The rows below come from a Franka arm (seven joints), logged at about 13 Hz.
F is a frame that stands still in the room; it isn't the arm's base.
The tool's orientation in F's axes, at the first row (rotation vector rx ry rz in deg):
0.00, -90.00, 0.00
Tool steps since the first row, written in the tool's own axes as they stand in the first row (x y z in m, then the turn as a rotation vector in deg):
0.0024, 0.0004, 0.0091, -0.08, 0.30, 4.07
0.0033, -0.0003, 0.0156, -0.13, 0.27, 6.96
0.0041, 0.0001, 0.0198, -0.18, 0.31, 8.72
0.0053, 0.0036, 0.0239, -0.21, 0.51, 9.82
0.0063, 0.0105, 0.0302, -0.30, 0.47, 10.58
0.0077, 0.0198, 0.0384, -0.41, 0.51, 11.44
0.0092, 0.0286, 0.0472, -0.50, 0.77, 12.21
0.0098, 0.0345, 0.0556, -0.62, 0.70, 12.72
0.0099, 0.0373, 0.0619, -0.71, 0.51, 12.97
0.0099, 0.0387, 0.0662, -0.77, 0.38, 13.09
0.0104, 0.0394, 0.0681, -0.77, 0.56, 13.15
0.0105, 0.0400, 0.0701, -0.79, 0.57, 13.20
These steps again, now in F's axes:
-0.0091, 0.0004, 0.0024, -4.07, 0.30, -0.08
-0.0156, -0.0003, 0.0033, -6.96, 0.27, -0.13
-0.0198, 0.0001, 0.0041, -8.72, 0.31, -0.18
-0.0239, 0.0036, 0.0053, -9.82, 0.51, -0.21
-0.0302, 0.0105, 0.0063, -10.58, 0.47, -0.30
-0.0384, 0.0198, 0.0077, -11.44, 0.51, -0.41
-0.0472, 0.0286, 0.0092, -12.21, 0.77, -0.50
-0.0556, 0.0345, 0.0098, -12.72, 0.70, -0.62
-0.0619, 0.0373, 0.0099, -12.97, 0.51, -0.71
-0.0662, 0.0387, 0.0099, -13.09, 0.38, -0.77
-0.0681, 0.0394, 0.0104, -13.15, 0.56, -0.77
-0.0701, 0.0400, 0.0105, -13.20, 0.57, -0.79

